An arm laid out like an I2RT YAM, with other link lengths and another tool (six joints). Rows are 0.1 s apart.
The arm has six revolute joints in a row. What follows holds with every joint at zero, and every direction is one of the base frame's. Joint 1 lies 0.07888 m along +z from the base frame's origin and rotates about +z. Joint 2 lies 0.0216 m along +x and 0.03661 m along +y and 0.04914 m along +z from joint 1 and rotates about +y. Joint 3 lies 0.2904 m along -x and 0.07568 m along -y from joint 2 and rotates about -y. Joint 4 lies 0.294 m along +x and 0.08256 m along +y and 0.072 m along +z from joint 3 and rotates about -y. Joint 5 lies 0.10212 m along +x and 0.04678 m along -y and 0.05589 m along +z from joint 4 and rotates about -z. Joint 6 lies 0.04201 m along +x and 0.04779 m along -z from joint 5 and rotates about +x. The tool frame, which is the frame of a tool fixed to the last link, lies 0.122 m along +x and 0.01 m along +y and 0.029 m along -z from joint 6; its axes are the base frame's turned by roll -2.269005, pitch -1.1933 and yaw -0.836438 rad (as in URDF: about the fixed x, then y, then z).
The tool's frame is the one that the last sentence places.
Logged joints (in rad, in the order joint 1, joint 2, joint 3, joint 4, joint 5, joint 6), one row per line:
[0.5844 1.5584 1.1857 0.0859 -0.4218 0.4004]
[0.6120 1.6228 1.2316 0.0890 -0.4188 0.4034]
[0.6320 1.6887 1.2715 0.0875 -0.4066 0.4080]
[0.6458 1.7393 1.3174 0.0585 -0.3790 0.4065]
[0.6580 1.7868 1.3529 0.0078 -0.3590 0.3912]
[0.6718 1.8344 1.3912 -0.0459 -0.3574 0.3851]
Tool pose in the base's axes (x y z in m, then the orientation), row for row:
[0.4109 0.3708 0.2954 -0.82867 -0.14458 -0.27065 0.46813]
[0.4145 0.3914 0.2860 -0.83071 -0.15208 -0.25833 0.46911]
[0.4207 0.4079 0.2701 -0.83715 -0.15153 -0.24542 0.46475]
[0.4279 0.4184 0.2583 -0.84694 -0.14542 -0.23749 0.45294]
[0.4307 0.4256 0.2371 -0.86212 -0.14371 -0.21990 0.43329]
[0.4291 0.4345 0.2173 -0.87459 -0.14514 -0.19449 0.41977]
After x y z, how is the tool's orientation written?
As a quaternion, x y z w.
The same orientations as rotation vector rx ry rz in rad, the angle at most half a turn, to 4 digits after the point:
[-2.0324 -0.3546 -0.6638]
[-2.0365 -0.3728 -0.6333]
[-2.0563 -0.3722 -0.6028]
[-2.0913 -0.3591 -0.5864]
[-2.1478 -0.3580 -0.5478]
[-2.1924 -0.3638 -0.4875]

